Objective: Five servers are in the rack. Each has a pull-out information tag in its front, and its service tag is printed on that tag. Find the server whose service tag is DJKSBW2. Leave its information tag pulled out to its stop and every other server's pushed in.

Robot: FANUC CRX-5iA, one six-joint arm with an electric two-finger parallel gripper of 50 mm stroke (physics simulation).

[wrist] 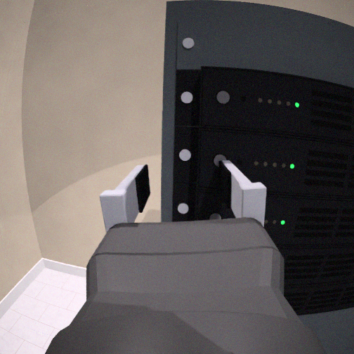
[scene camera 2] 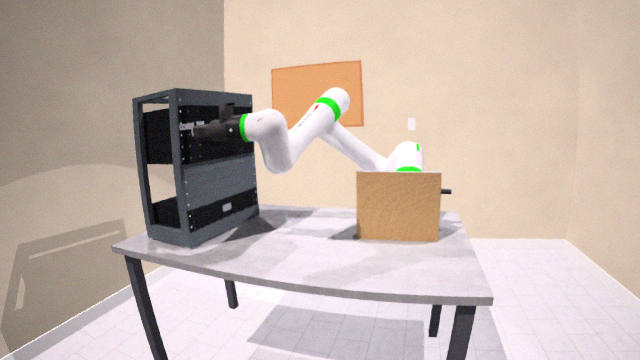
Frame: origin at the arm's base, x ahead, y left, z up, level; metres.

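Seen in the pictures: gripper, fingertip midpoint: [scene camera 2: 184, 126]; arm's base, origin of the base link: [scene camera 2: 408, 193].
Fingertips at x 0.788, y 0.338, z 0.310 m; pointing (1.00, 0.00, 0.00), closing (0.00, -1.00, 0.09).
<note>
Offsets run from my fingertips to a thing's top centre. "*": to the spot under its first point. Level surfaces: height alone.
The dark grey rack [scene camera 2: 182, 212] [wrist: 169, 115] stands upright at the table's left end. Black servers @[* dy -0.200, dx -0.024, dz -0.110 m] [scene camera 2: 220, 150] are stacked in its upper part. In the wrist view the top server [wrist: 250, 117], the second server [wrist: 272, 145] and the third server [wrist: 300, 227] each show a green light. Lower fronts are partly hidden by the gripper body. I cannot make out a pulled-out information tag or any printed service tag. My gripper [scene camera 2: 186, 126] [wrist: 183, 177] is open and empty at the rack's left front edge. Its right fingertip overlaps the second server's round grey knob [wrist: 219, 160] in the wrist view.
Grey panels [scene camera 2: 220, 179] fill the rack below the servers. A black unit [scene camera 2: 207, 216] with a pale label @[* dy -0.233, dx -0.014, dz -0.362 m] [scene camera 2: 227, 206] is near its bottom. An upright wooden board [scene camera 2: 398, 207] stands on the table @[dz -0.478 m] [scene camera 2: 300, 265], in front of the arm's base. The wall is behind the rack.
</note>
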